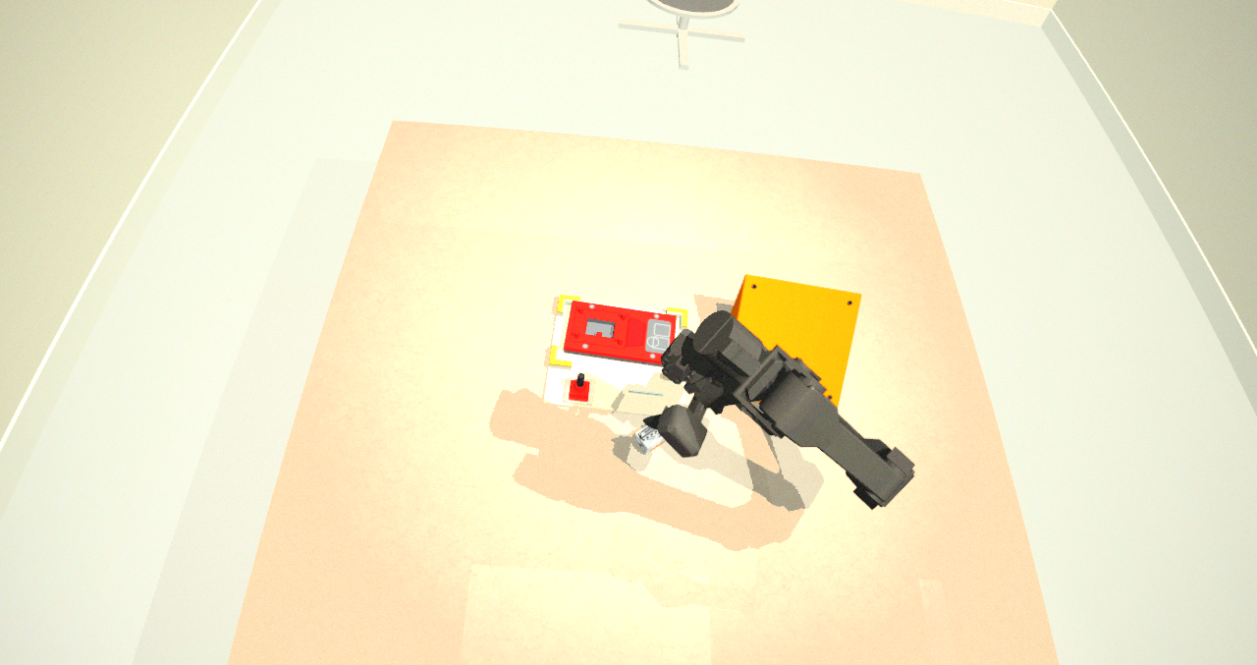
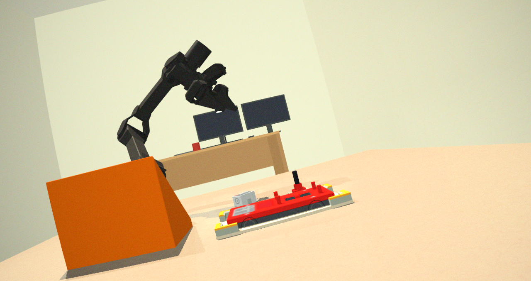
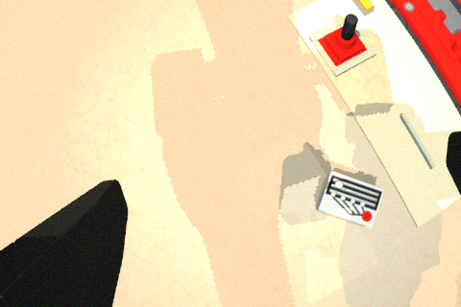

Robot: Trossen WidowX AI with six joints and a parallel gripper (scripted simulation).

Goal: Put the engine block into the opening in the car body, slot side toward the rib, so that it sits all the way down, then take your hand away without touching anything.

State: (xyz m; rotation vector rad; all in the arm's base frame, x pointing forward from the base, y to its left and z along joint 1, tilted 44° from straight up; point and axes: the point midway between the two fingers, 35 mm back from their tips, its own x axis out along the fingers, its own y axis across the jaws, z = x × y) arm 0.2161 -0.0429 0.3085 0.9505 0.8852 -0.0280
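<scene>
Right now the engine block is 20 mm behind my gripper tip, 60 mm to the right of it and 240 mm below it.
</scene>
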